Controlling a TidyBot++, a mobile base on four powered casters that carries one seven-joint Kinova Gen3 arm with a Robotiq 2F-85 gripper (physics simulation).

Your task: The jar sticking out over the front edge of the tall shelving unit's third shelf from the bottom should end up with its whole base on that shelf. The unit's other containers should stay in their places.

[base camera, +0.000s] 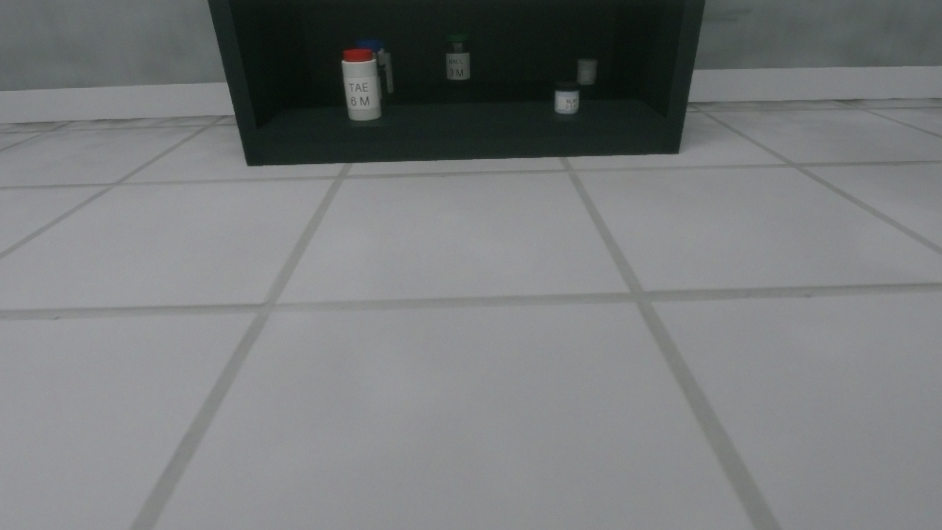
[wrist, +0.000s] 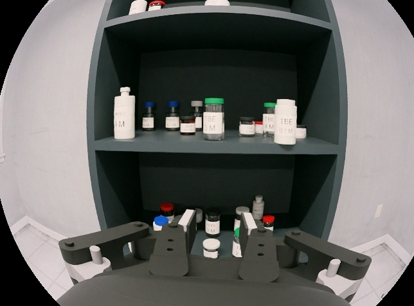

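Frame: origin at the arm's base, x up, y right, z ahead, level; metres.
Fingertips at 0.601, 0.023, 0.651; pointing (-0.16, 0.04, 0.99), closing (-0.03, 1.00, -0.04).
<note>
A point is followed by its place in that frame, as x, y, z.
The white jar labelled TBE 0.1 M (wrist: pixel 285 122) stands upright at the right of the third shelf (wrist: pixel 165 145) in the wrist view. Its base overlaps the shelf's front edge and sticks out over it. The tall dark shelving unit (base camera: pixel 461 143) {-0.361, 0.018, 1.156} (wrist: pixel 342 110) also shows its lowest compartment in the base view. My gripper (wrist: pixel 217 223) is partly open, with nothing between its fingers. It is in front of the unit, lower in the view than the jar and to its left, in line with the second shelf's containers.
Close to the jar are a green-capped TBE 4 M jar (wrist: pixel 269 120) and a low jar (wrist: pixel 301 132). A green-capped TBE jar (wrist: pixel 214 120) and a white bottle (wrist: pixel 124 117) stand further left. Several containers stand on the second shelf. A red-capped TAE jar (base camera: pixel 361 88) {-0.253, -0.183, 1.204} stands at the bottom.
</note>
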